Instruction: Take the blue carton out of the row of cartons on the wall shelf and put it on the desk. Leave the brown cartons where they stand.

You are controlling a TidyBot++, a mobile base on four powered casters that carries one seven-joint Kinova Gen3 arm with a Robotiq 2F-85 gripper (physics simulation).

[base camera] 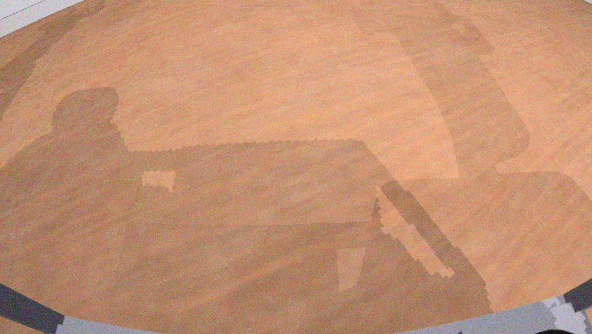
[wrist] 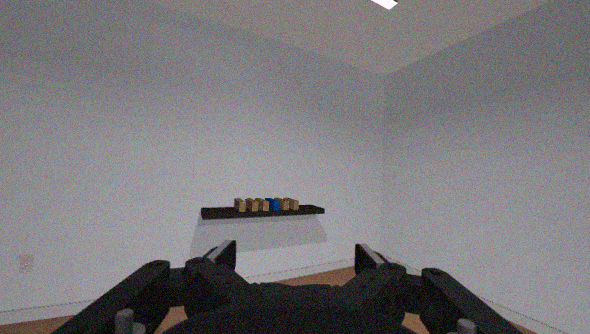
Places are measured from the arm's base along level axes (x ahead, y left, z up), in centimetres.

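Pixels of known places: gripper, fingertip midpoint: (wrist: 295,255).
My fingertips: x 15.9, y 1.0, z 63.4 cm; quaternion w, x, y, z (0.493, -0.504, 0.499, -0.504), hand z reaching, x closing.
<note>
Ahead of a thing's pixels: the offset from my fingertips to its top centre. Level surfaces: height alone.
The dark wall shelf @[dz -28.0 cm] (wrist: 220,213) shows in the wrist view, a little left of the middle, some way off on the wall. A row of small cartons stands on it. The blue carton @[dz -19.3, dx +184.2, dy +20.7 cm] (wrist: 273,204) stands in the row, with three brown cartons @[dz -19.3, dx +175.8, dy +37.9 cm] (wrist: 252,205) to its left and further brown cartons @[dz -19.3, dx +192.7, dy +3.5 cm] (wrist: 294,204) to its right. My gripper (wrist: 295,255) is open, with nothing between its fingers, and the shelf is well beyond and above the fingertips in the view. The desk does not show in either view.
A wall corner stands right of the shelf, and a wall outlet (wrist: 26,263) is at the lower left. A ceiling lamp (wrist: 385,3) shows at the top. In the base camera view, wooden floor @[dz -103.1 cm] (base camera: 260,90) with shadows lies before the base, and a pale wall edge (base camera: 30,12) is at the upper left.
</note>
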